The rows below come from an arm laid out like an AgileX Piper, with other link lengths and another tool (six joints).
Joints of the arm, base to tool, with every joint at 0 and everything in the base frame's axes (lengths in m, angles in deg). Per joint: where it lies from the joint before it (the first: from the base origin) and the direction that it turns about. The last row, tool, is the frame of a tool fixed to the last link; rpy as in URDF.
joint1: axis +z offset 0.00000 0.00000 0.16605
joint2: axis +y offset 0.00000 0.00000 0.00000
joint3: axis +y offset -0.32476 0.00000 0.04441
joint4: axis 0.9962 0 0.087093 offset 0.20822 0.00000 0.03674
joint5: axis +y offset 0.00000 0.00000 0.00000
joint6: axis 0.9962 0 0.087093 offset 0.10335 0.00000 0.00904
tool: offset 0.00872 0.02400 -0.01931 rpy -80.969 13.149 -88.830
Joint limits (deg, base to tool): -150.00..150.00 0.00..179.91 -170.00..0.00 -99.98..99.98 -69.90..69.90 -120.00..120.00
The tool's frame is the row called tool.
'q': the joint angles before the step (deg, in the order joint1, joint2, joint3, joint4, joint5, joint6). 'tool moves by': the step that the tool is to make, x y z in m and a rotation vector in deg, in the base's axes. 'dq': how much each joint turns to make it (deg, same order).
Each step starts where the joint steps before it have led.
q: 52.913, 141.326, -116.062, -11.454, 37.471, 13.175
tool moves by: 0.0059, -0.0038, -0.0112, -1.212, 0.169, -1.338
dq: -0.570, 1.207, 0.000, -1.514, 0.059, 1.545
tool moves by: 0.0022, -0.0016, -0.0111, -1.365, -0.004, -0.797
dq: -0.066, 1.175, 0.039, -1.796, 0.105, 1.633
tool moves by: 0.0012, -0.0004, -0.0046, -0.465, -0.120, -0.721
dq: 0.005, 0.525, -0.044, -1.151, 0.036, 1.370
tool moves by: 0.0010, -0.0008, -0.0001, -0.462, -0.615, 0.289
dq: -0.006, 0.000, 0.008, -0.869, -0.009, 0.058
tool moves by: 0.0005, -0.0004, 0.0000, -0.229, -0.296, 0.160
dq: -0.007, -0.002, -0.006, -0.399, 0.005, -0.013
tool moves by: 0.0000, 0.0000, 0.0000, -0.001, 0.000, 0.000
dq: 0.000, 0.000, -0.001, 0.000, 0.001, 0.000
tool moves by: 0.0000, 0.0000, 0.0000, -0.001, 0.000, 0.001
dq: 0.000, 0.000, -0.001, 0.000, 0.001, -0.002
